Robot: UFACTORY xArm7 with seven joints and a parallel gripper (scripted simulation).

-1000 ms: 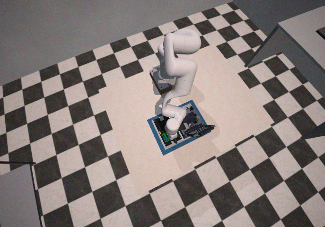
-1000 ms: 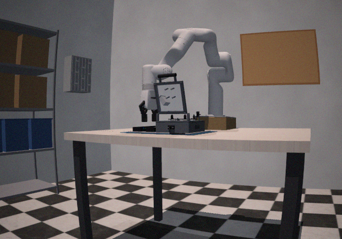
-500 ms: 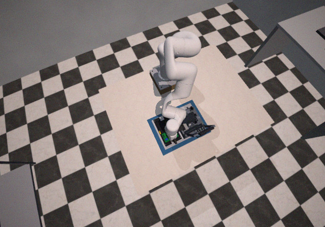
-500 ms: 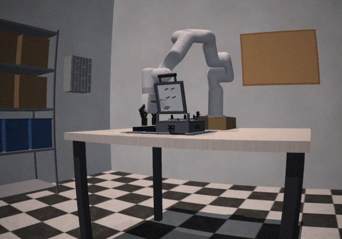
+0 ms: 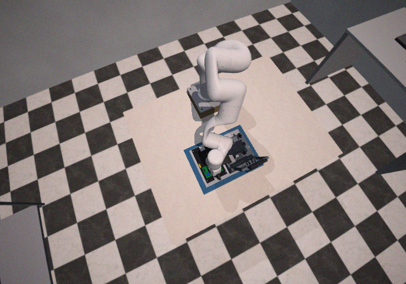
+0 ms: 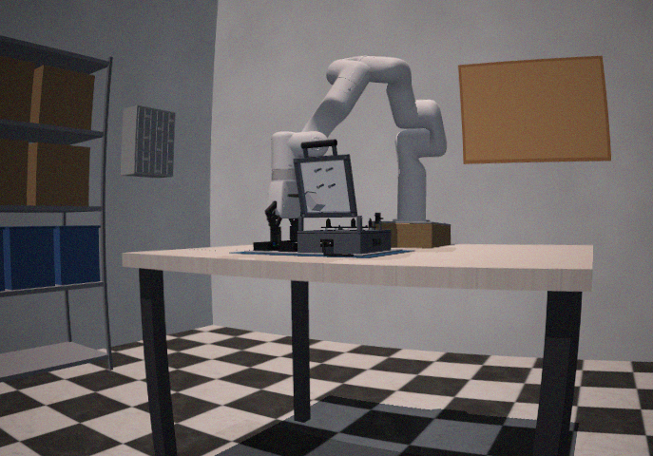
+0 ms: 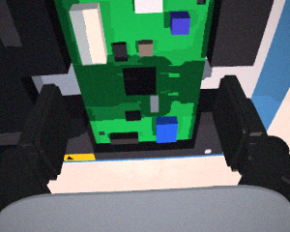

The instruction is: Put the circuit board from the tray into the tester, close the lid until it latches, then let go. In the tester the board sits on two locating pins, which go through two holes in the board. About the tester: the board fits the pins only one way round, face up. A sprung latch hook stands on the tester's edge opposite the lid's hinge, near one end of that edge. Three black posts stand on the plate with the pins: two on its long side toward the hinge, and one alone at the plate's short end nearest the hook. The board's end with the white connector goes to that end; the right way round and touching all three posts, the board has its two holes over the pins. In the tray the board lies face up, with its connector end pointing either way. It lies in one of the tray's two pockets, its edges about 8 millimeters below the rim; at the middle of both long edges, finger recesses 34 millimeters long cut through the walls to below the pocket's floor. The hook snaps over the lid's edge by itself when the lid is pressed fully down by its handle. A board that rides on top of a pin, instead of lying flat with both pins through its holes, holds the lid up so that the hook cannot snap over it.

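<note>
The green circuit board is 20 mm below my hand. The rest, counted from my hand: tester lid 160 mm to the left, 140 mm above, 100 mm ahead; then latch hook 240 mm to the left, 70 mm behind, 50 mm above.
</note>
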